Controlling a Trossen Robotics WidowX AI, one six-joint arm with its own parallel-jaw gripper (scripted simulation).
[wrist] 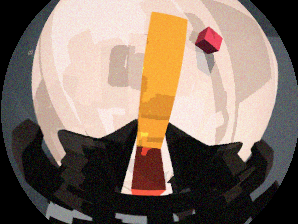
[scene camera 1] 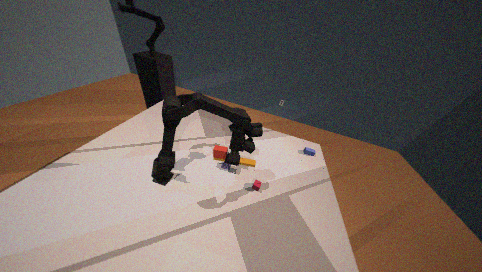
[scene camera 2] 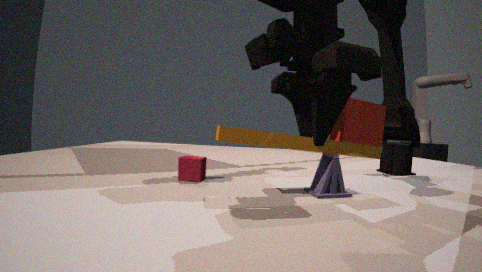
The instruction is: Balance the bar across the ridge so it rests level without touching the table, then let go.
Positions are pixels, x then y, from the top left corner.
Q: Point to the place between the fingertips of my gripper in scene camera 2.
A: At 311,144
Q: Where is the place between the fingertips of my gripper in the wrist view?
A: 152,124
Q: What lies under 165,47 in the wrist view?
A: A yellow bar.
